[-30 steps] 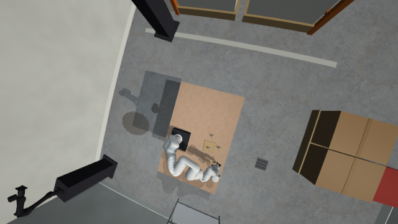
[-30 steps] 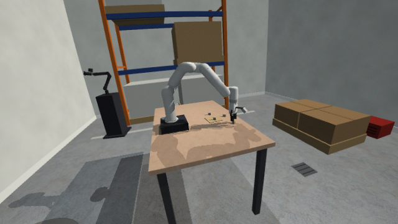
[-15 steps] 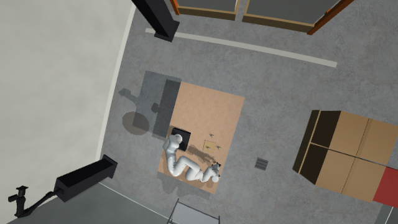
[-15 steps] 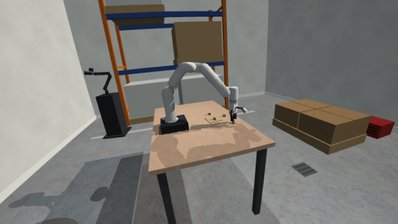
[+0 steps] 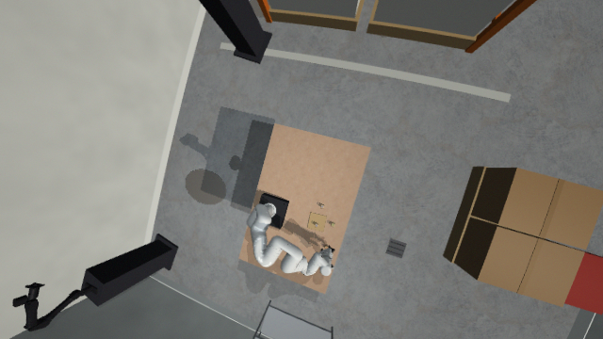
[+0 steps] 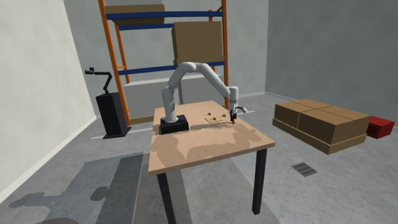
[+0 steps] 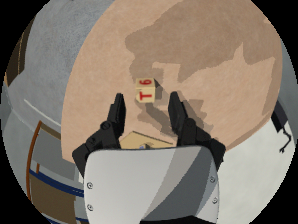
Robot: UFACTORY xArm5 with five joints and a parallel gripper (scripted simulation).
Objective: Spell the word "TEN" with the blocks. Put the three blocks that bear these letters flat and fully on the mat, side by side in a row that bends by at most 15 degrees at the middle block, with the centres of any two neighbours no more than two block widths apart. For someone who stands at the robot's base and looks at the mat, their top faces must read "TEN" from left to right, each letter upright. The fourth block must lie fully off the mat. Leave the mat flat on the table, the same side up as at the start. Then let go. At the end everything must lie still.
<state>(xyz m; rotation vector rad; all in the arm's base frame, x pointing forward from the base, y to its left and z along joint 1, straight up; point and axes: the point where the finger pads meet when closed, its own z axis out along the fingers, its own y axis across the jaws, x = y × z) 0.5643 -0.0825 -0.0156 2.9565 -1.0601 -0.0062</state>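
My hand is 16 cm to the right of the tan mat, 16 cm past it and 5 cm above it.
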